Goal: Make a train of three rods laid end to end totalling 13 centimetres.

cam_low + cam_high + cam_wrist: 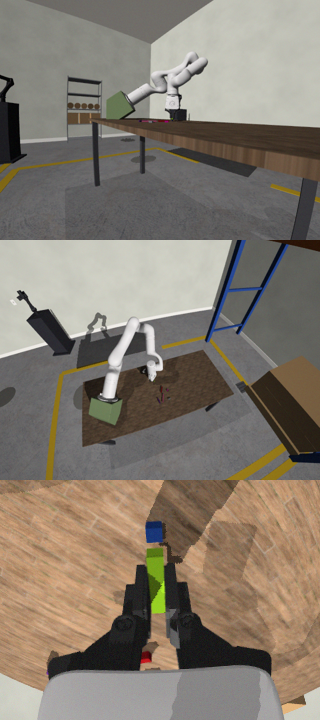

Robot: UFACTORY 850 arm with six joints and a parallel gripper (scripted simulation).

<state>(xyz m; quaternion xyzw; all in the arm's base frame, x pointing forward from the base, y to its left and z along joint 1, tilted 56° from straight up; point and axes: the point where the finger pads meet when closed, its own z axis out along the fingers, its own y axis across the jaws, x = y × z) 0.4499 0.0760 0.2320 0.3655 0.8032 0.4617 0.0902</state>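
Now: hand 30 mm past the blue rod, 20 mm to the right of it and 30 mm above it. Also, from my hand: lime rod 20 mm below; then magenta rod 150 mm ahead, 140 mm to the right, 30 mm below; then red rod 90 mm ahead, 120 mm to the right, 30 mm below.
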